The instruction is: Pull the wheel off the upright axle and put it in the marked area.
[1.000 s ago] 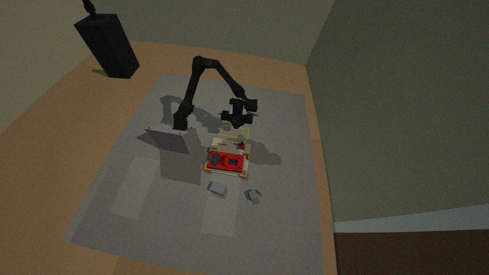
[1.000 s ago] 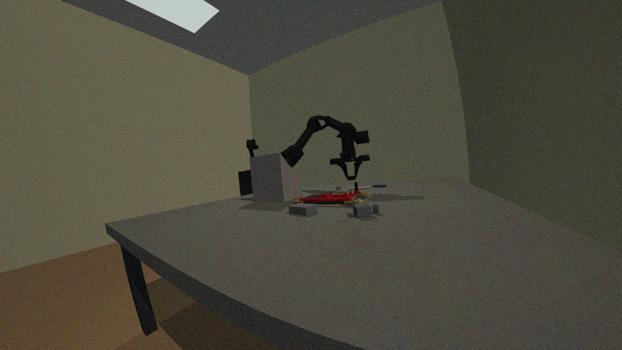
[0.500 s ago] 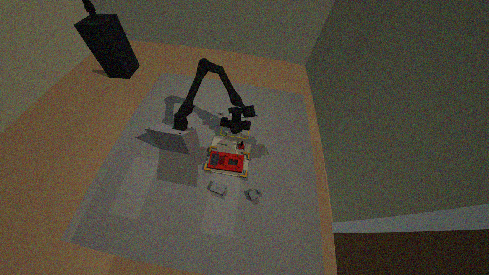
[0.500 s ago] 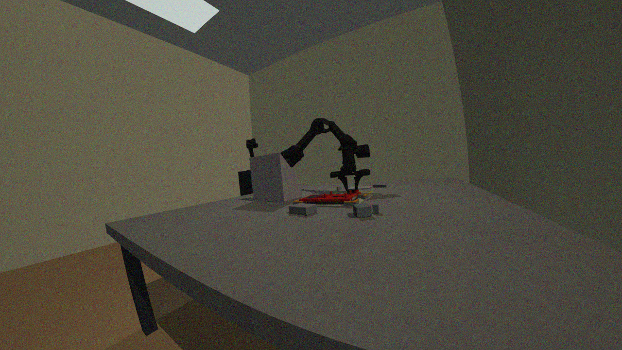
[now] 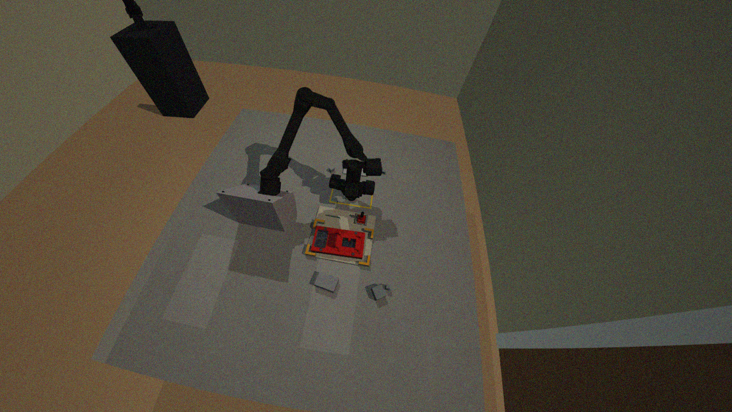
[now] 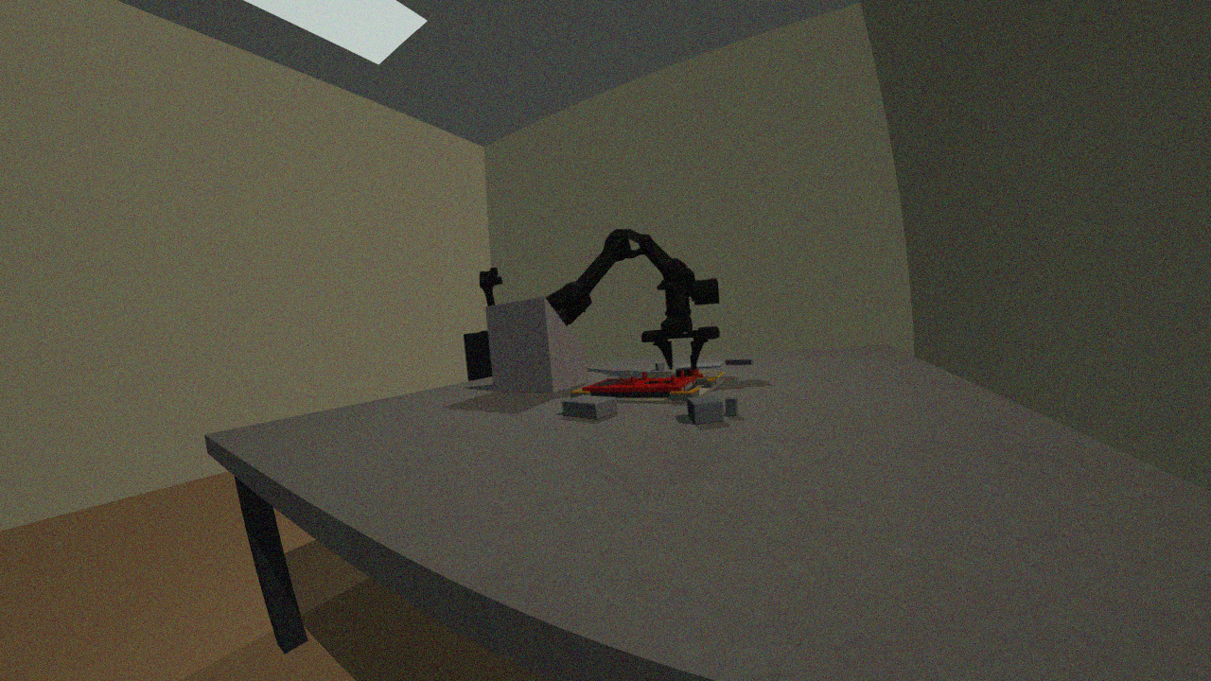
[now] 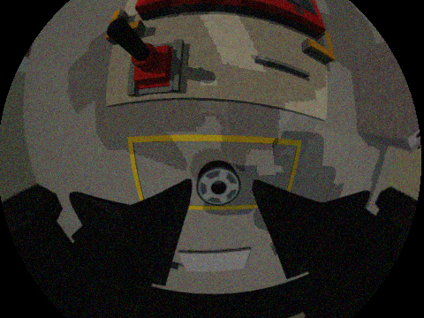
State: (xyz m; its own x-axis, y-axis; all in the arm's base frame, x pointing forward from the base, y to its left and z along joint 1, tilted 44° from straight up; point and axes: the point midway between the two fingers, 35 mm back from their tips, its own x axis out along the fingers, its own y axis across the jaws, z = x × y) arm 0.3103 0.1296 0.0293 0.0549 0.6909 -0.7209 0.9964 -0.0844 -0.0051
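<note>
The grey wheel lies 1 cm below my gripper tip. From my gripper tip the other things lie so: dark axle: 11 cm to the right, 6 cm ahead, 2 cm above.
</note>
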